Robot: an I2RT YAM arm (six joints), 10 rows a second.
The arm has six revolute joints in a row. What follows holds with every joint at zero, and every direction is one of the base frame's. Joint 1 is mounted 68.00 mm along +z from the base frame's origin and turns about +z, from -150.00 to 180.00 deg. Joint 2 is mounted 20.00 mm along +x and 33.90 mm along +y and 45.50 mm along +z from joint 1 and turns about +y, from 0.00 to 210.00 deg. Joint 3 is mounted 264.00 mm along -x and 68.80 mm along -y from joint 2 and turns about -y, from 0.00 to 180.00 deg. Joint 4 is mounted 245.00 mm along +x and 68.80 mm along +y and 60.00 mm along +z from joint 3 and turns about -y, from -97.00 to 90.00 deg. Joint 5 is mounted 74.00 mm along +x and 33.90 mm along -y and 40.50 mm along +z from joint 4 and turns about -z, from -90.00 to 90.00 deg. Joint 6 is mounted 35.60 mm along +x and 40.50 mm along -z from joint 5 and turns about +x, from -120.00 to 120.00 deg. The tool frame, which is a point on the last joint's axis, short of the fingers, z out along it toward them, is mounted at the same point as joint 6; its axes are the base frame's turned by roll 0.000, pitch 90.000 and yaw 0.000 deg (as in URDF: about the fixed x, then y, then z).
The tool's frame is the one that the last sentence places.
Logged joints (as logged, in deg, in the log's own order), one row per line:
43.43, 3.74, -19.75, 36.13, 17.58, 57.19
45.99, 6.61, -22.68, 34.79, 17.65, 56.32
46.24, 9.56, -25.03, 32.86, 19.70, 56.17
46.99, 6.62, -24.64, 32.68, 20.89, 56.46
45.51, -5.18, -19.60, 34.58, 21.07, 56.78
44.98, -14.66, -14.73, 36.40, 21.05, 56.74
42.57, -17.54, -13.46, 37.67, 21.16, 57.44
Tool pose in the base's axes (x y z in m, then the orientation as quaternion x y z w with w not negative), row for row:
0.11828, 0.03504, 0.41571, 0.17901, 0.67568, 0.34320, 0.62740
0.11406, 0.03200, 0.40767, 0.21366, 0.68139, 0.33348, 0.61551
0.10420, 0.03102, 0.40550, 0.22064, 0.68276, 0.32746, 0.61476
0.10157, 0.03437, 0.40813, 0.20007, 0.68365, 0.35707, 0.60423
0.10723, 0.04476, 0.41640, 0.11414, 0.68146, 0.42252, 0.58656
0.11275, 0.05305, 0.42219, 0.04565, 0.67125, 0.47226, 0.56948
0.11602, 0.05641, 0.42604, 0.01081, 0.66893, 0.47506, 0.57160
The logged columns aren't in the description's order. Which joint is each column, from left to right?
Columns, left to right: joint 6, joint 5, joint 4, joint 2, joint 1, joint 3.
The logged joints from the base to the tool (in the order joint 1, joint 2, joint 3, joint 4, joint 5, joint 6), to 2 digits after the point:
17.58, 36.13, 57.19, -19.75, 3.74, 43.43
17.65, 34.79, 56.32, -22.68, 6.61, 45.99
19.70, 32.86, 56.17, -25.03, 9.56, 46.24
20.89, 32.68, 56.46, -24.64, 6.62, 46.99
21.07, 34.58, 56.78, -19.60, -5.18, 45.51
21.05, 36.40, 56.74, -14.73, -14.66, 44.98
21.16, 37.67, 57.44, -13.46, -17.54, 42.57

